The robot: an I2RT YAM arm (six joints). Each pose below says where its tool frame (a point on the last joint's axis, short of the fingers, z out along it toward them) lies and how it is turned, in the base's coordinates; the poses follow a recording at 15 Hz.
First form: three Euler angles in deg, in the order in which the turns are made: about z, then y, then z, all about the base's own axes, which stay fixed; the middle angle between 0 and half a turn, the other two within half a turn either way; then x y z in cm.
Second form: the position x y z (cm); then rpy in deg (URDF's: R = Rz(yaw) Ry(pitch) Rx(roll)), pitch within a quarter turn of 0, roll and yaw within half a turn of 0. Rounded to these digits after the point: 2 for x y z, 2 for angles.
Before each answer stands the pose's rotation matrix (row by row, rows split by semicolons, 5 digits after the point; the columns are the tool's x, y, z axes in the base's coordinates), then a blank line. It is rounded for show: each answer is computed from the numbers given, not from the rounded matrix.
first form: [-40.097 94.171 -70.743 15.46 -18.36 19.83]
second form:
-0.62640 0.70670 0.32893; -0.15990 0.29651 -0.94155; -0.76293 -0.64238 -0.07273

[15.46 -18.36 19.83 -96.46 49.72 -165.68]
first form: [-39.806 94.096 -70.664 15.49 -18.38 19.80]
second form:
-0.62225 0.70974 0.33026; -0.16019 0.29751 -0.94118; -0.76625 -0.63855 -0.07143

[15.49 -18.38 19.80 -96.38 50.02 -165.56]
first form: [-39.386 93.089 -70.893 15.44 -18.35 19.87]
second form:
-0.61322 0.71912 0.32686; -0.16835 0.28530 -0.94354; -0.77177 -0.63362 -0.05389

[15.44 -18.35 19.87 -94.86 50.51 -164.65]
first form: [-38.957 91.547 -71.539 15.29 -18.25 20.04]
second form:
-0.60303 0.73223 0.31654; -0.17918 0.26234 -0.94819; -0.77733 -0.62851 -0.02700

[15.29 -18.25 20.04 -92.46 51.02 -163.45]
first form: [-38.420 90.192 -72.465 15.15 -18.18 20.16]
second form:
-0.59334 0.74644 0.30129; -0.18472 0.23804 -0.95353; -0.78347 -0.62142 -0.00335

[15.15 -18.18 20.16 -90.31 51.58 -162.71]
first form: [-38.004 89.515 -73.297 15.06 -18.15 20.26]
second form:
-0.58782 0.75622 0.28740; -0.18335 0.22148 -0.95777; -0.78794 -0.61569 0.00846

[15.06 -18.15 20.26 -89.21 51.99 -162.68]
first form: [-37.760 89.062 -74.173 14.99 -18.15 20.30]
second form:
-0.58561 0.76335 0.27270; -0.17946 0.20597 -0.96196; -0.79048 -0.61227 0.01637

[14.99 -18.15 20.30 -88.47 52.23 -162.96]
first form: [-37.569 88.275 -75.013 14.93 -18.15 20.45]
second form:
-0.58281 0.77040 0.25848; -0.18072 0.18724 -0.96555; -0.79226 -0.60944 0.03010

[14.93 -18.15 20.45 -87.17 52.40 -162.77]
